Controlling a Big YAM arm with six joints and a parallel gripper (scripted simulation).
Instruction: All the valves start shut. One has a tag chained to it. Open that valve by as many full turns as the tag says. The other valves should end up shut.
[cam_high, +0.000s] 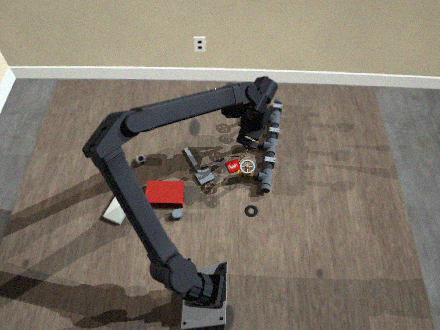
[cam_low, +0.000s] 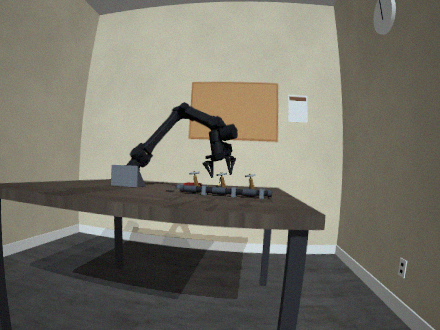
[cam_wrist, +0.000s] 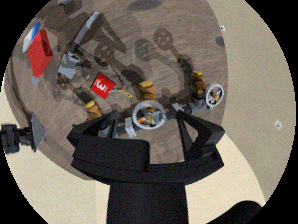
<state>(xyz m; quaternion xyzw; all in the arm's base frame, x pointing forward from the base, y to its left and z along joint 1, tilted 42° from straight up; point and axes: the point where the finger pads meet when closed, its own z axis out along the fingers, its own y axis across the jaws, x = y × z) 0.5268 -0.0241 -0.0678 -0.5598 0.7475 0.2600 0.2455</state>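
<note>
Right now the red tag is 90 mm below my hand, 70 mm behind it and 40 mm to the left of it. Also, from my hand: grey hammer-like tool 170 mm to the left, 110 mm behind, 80 mm below; small grey cylinder 290 mm behind, 200 mm to the left, 80 mm below; red block 260 mm to the left, 230 mm behind, 70 mm below.
</note>
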